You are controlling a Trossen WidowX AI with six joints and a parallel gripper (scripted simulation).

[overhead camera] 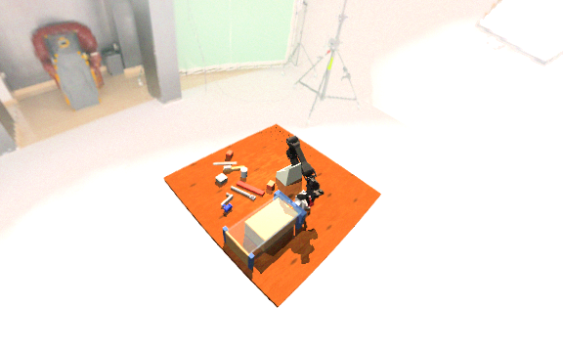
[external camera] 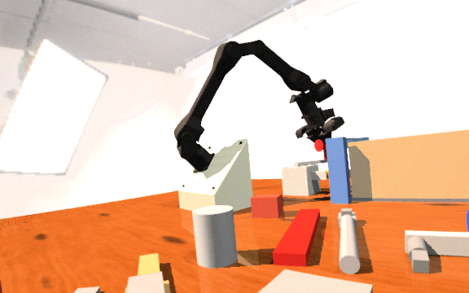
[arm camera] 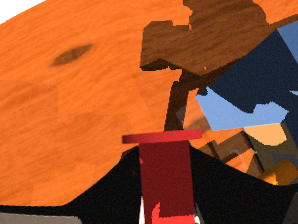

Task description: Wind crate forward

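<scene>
Right now my gripper tip is 100 mm to the left of the winch, 100 mm above it and 80 mm past it. The rest, counted from my gripper tip: frame 100 mm to the right, 90 mm ahead, 30 mm below; then red knob 20 mm to the right, 10 mm behind; then clear-panelled cubby 340 mm ahead, 110 mm to the right, 20 mm below.
</scene>
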